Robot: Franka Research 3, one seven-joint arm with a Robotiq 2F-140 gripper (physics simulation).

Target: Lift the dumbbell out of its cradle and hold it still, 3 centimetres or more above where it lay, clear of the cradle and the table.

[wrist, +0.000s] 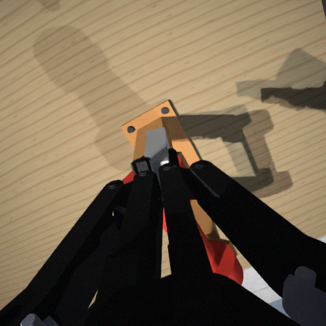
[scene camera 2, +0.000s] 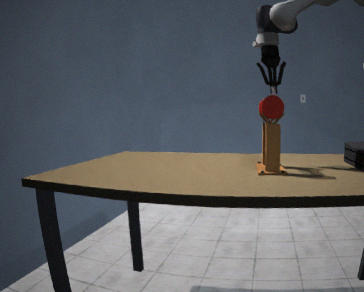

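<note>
The dumbbell (scene camera 2: 271, 107) (wrist: 227, 262) shows a round red end in the scene view and lies in the forked top of the orange cradle (scene camera 2: 273, 147) (wrist: 182, 142). In the wrist view its red parts are largely hidden behind the black fingers. The cradle stands upright on the table, its base plate bolted flat. My gripper (scene camera 2: 273, 90) (wrist: 159, 142) is shut with its grey fingertips together and nothing between them. It points down, and its tips are just above the red end in the scene view. The dumbbell's handle and far end are hidden in the scene view.
The wooden table (scene camera 2: 150, 175) (wrist: 210, 40) has a dark front edge. A black box (scene camera 2: 354, 155) sits at the right edge of the scene view. Shadows of the cradle, dumbbell and arm fall on the tabletop. A blue-grey wall stands behind.
</note>
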